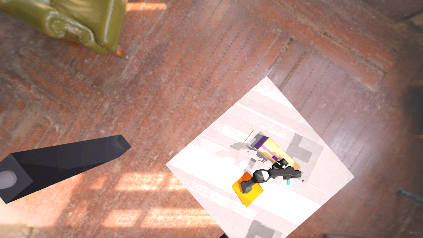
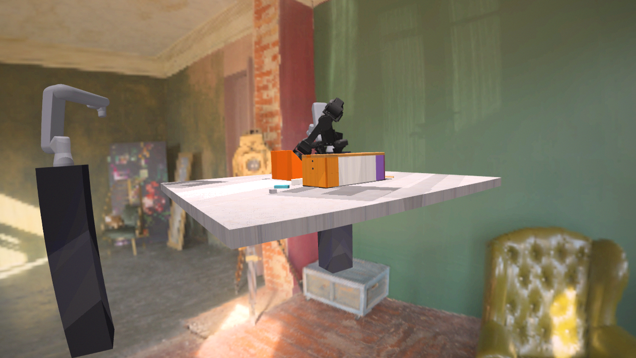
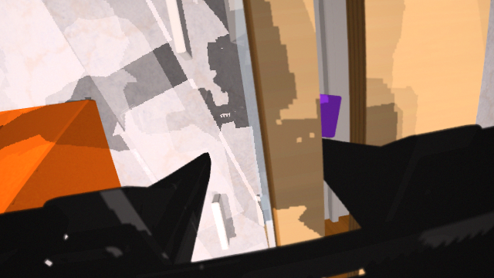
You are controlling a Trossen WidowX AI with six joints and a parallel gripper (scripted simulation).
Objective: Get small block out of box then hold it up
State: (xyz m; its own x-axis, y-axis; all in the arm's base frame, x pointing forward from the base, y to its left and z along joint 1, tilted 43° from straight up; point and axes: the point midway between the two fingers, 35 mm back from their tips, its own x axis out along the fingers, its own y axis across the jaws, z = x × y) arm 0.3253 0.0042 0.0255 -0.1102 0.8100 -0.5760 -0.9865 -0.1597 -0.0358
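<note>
Right now the purple block is 50 mm ahead of my gripper tip and 30 mm to the left of it. From my gripper tip the other things lie so: grey piece: 360 mm to the right, 140 mm ahead, 80 mm below; then thin orange stick: 300 mm to the left, 90 mm below; then long box: 30 mm below, 30 mm ahead, 20 mm to the left.
</note>
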